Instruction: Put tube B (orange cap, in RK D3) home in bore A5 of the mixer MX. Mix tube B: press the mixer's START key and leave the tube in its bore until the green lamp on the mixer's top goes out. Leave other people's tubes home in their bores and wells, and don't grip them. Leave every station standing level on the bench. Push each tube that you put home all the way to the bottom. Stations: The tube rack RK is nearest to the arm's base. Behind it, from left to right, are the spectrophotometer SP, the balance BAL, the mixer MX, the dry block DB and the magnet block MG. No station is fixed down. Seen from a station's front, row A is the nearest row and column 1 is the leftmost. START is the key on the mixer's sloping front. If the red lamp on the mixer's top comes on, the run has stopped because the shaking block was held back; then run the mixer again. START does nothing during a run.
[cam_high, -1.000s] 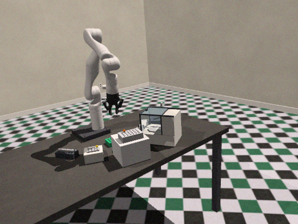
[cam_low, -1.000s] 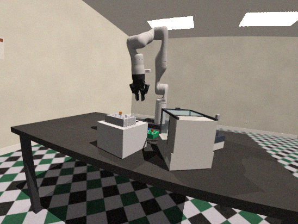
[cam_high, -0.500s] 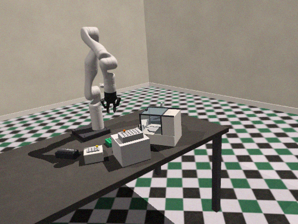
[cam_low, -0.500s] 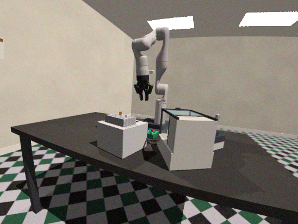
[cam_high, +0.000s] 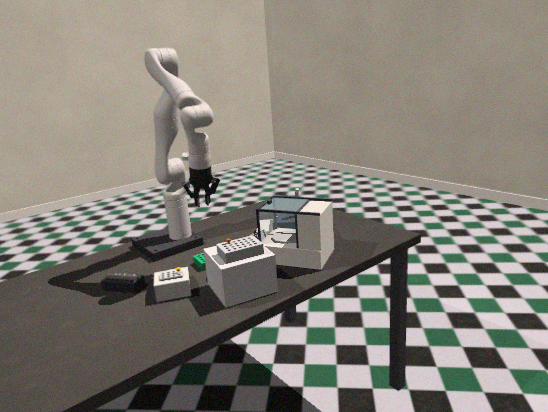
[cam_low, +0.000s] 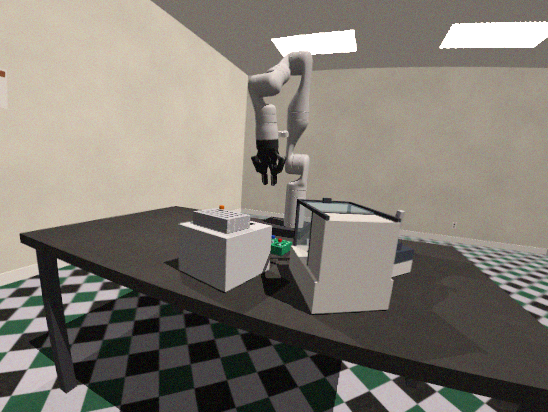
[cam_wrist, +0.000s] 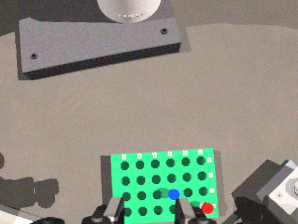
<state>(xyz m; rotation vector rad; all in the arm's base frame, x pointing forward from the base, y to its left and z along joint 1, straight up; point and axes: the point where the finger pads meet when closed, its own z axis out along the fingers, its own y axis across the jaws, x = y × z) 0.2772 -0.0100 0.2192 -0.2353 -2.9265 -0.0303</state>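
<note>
Right now my hand is 9 cm short of the START key, 2 cm to the right of it and 18 cm above it. Round my hand: grey shaking block: 26 cm ahead, 1 cm to the right, 10 cm below; green tube rack RK: 1 cm behind, 2 cm to the left, 24 cm below; blue-capped tube: 3 cm to the left, 22 cm below.
</note>
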